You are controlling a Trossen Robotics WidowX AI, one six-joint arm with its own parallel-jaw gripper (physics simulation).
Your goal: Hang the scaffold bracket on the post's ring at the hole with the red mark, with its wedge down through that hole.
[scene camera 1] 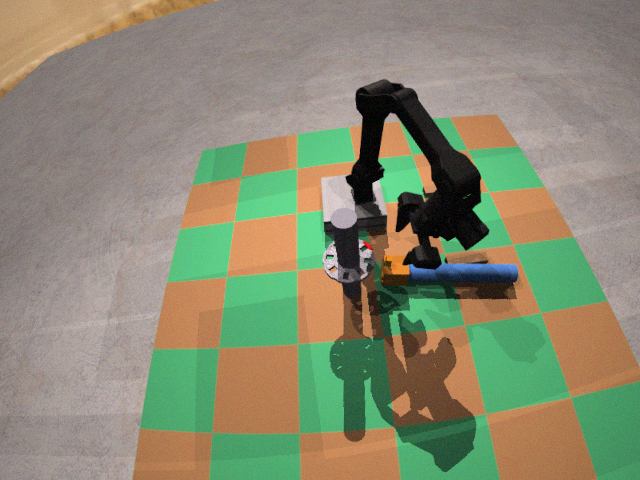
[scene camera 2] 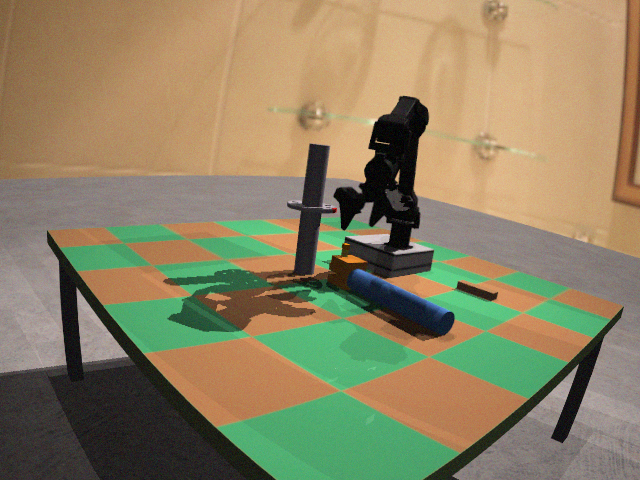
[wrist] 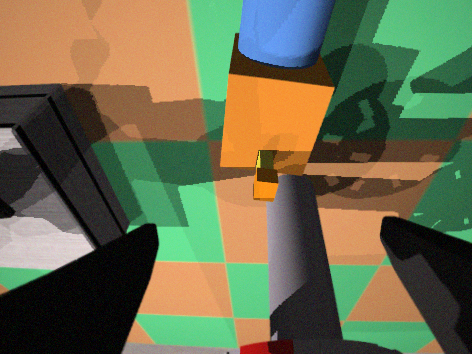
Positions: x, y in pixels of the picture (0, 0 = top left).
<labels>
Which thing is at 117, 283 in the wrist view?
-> My gripper.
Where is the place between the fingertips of my gripper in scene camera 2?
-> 357, 227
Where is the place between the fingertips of my gripper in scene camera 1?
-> At 400, 247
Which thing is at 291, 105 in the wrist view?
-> A scaffold bracket.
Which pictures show the scaffold bracket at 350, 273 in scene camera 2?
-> Scene camera 1, scene camera 2 and the wrist view: all of them.
</labels>
